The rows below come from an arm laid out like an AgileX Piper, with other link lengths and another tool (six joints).
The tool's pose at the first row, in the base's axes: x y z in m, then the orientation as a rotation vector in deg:
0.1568, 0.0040, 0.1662, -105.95, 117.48, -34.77
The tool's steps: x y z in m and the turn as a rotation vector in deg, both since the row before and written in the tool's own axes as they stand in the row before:
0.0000, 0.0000, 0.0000, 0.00, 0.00, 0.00
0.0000, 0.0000, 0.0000, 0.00, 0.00, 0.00
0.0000, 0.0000, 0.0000, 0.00, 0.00, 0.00
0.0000, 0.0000, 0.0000, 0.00, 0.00, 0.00
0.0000, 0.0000, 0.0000, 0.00, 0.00, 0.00
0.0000, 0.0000, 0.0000, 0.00, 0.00, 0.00
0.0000, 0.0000, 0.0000, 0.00, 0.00, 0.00
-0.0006, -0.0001, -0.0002, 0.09, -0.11, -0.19
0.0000, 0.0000, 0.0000, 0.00, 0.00, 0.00
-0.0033, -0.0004, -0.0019, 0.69, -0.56, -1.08
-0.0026, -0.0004, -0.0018, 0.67, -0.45, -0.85
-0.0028, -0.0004, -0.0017, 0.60, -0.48, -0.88
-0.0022, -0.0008, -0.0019, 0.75, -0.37, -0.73
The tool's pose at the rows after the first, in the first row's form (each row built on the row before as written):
0.1568, 0.0040, 0.1662, -105.95, 117.48, -34.77
0.1568, 0.0040, 0.1662, -105.95, 117.48, -34.77
0.1568, 0.0040, 0.1662, -105.95, 117.48, -34.77
0.1568, 0.0040, 0.1662, -105.95, 117.48, -34.77
0.1568, 0.0040, 0.1662, -105.95, 117.48, -34.77
0.1568, 0.0040, 0.1662, -105.95, 117.48, -34.77
0.1568, 0.0040, 0.1662, -105.95, 117.48, -34.77
0.1569, 0.0046, 0.1664, -106.11, 117.20, -34.79
0.1569, 0.0046, 0.1664, -106.11, 117.20, -34.79
0.1567, 0.0080, 0.1681, -106.90, 115.51, -35.11
0.1564, 0.0107, 0.1697, -107.44, 114.09, -35.46
0.1561, 0.0136, 0.1712, -108.04, 112.67, -35.72
0.1559, 0.0159, 0.1731, -108.38, 111.34, -36.18

